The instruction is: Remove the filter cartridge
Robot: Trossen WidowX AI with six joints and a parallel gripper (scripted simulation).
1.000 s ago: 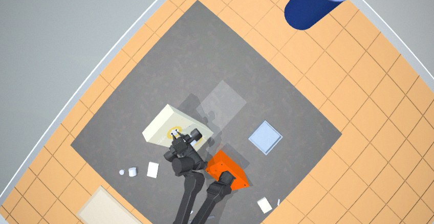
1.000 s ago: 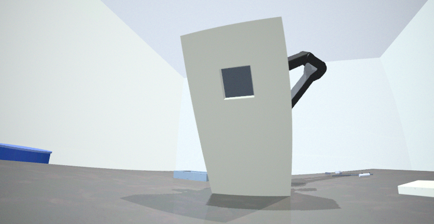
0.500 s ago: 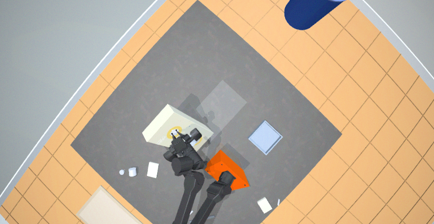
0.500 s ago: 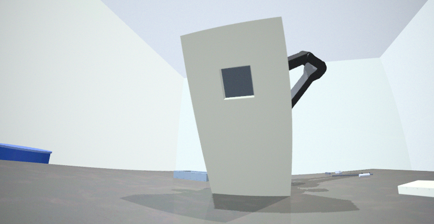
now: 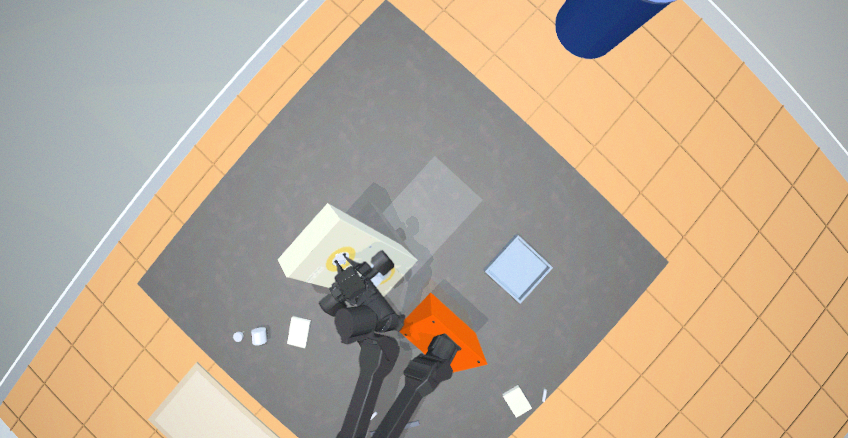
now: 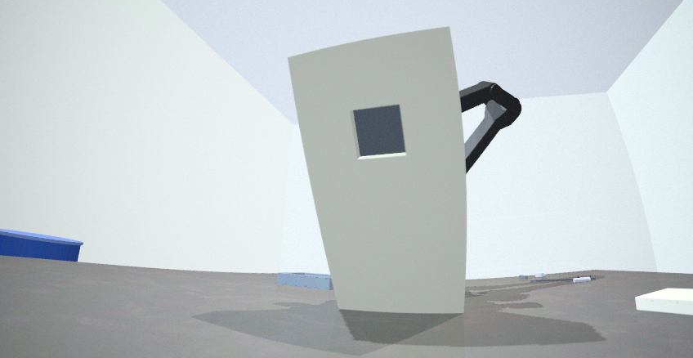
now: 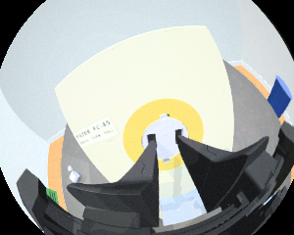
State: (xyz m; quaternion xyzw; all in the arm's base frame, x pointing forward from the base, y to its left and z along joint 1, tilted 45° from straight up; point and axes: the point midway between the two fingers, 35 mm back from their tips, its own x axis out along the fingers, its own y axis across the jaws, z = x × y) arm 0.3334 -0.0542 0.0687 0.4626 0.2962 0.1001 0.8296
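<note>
Now: gripper tip 2 cm short of the round filter cartridge and 1 cm above it. From my gripper tip the other things lie so: cream service panel: 3 cm behind, 8 cm below.
</note>
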